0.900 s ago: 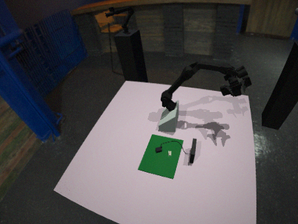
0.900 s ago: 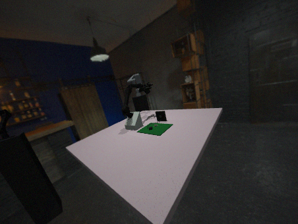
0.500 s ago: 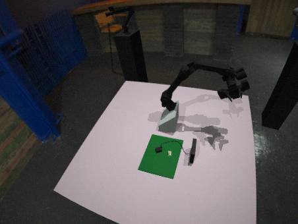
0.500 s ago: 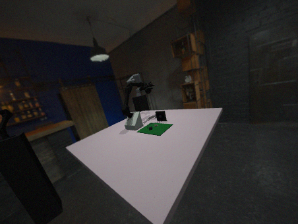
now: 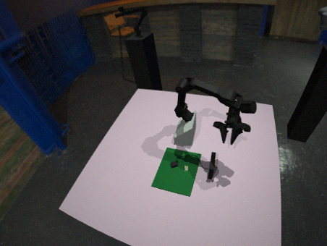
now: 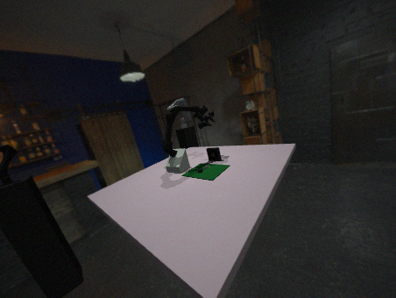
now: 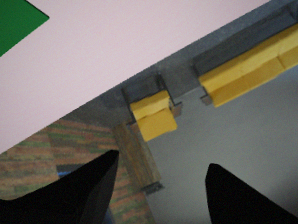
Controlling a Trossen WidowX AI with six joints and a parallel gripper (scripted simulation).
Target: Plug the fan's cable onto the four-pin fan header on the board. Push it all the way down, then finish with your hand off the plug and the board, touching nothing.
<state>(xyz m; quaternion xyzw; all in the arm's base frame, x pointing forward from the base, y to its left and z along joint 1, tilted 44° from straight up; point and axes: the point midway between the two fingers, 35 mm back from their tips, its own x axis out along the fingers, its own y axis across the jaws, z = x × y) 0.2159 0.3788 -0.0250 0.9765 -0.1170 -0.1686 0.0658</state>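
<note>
Now: gripper tip 3 cm short of the fan plug, 29 cm to the left of it and 31 cm above it. Also, from my gripper tip: green board (5 cm ahead, 26 cm to the right, 34 cm below); white four-pin fan header (2 cm ahead, 21 cm to the right, 32 cm below); black fan (2 cm behind, 7 cm to the right, 26 cm below).
</note>
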